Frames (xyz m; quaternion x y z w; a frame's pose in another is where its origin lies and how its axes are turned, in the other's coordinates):
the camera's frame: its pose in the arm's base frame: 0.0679 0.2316 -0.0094 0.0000 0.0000 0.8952 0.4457
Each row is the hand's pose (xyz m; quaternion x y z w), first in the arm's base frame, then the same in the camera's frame.
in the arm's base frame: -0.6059 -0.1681 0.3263 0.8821 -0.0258 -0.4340 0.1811
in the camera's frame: 0.0872 0.7786 0.3357 -0.3701 0.8012 0.3556 0.3078
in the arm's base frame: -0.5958 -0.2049 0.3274 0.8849 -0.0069 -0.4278 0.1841
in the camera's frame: 0.0517 0.7927 0.3368 -0.3882 0.7952 0.3555 0.3009
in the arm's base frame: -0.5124 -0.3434 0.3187 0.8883 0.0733 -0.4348 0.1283
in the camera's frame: -0.1091 0.8096 0.3281 -0.4615 0.7625 0.3086 0.3321
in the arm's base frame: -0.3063 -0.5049 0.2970 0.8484 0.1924 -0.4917 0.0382
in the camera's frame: -0.3622 0.7425 0.3064 -0.5504 0.6737 0.2533 0.4231
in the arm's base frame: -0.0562 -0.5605 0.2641 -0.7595 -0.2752 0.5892 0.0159
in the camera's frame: -0.5573 0.5764 0.2735 -0.5849 0.5572 0.2484 0.5345
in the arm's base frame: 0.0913 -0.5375 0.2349 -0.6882 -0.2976 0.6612 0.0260
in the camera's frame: -0.6278 0.4449 0.2443 -0.5731 0.4834 0.2714 0.6035
